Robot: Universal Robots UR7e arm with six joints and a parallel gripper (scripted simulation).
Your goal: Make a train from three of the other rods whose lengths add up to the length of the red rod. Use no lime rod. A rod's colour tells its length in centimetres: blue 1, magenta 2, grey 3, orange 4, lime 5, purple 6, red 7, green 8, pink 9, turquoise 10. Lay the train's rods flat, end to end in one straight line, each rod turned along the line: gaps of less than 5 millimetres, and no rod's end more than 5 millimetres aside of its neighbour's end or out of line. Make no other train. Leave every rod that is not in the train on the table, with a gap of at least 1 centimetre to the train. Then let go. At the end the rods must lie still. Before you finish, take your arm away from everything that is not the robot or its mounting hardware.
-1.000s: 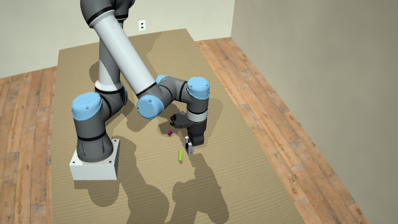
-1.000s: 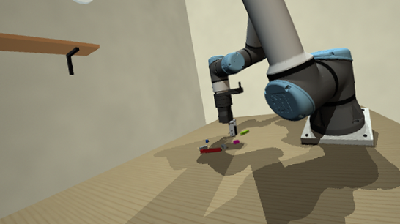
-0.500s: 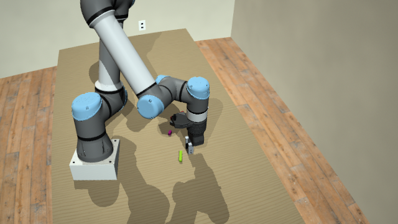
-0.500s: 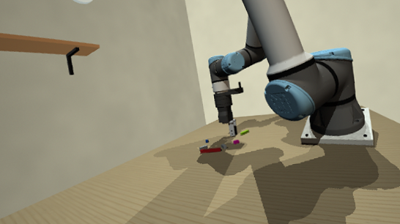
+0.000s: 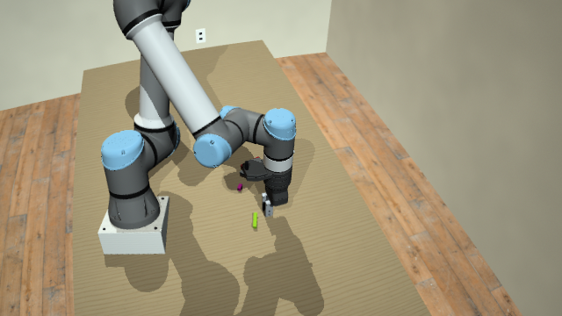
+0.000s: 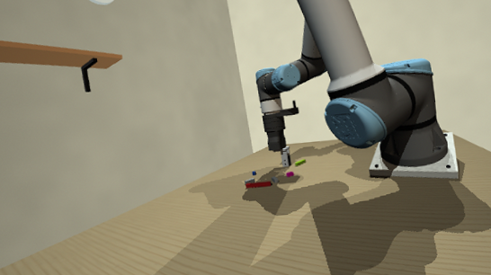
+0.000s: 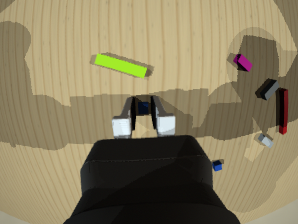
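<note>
Right now my hand is 40 mm past the lime rod, 20 mm to the left of it and 10 mm above it. Also, from my hand: magenta rod 110 mm to the left, 60 mm behind, 10 mm below; red rod 210 mm to the left, 10 mm below.
</note>
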